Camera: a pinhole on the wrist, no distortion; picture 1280 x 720 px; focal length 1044.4 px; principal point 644.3 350.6 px. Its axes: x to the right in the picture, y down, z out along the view. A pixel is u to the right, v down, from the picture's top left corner.
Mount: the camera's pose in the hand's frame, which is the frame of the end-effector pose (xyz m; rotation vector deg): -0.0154 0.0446 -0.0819 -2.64 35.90 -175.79
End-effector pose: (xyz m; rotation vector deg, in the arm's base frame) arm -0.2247 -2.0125 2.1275 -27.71 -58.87 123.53
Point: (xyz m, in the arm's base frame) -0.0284 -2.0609 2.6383
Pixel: outside the picture
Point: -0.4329 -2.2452 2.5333
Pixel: 716 229
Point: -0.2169 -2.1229 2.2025
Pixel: 1079 245
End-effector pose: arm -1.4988 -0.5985 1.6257 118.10 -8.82 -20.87
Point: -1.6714 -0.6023 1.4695
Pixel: 1141 695
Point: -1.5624 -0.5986 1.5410
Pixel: 846 680
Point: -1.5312 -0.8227 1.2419
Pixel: 445 487
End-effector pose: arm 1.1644 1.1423 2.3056 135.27 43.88 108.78
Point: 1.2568 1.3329 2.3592
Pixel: 72 627
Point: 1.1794 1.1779 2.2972
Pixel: 487 553
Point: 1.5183 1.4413 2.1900
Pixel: 541 339
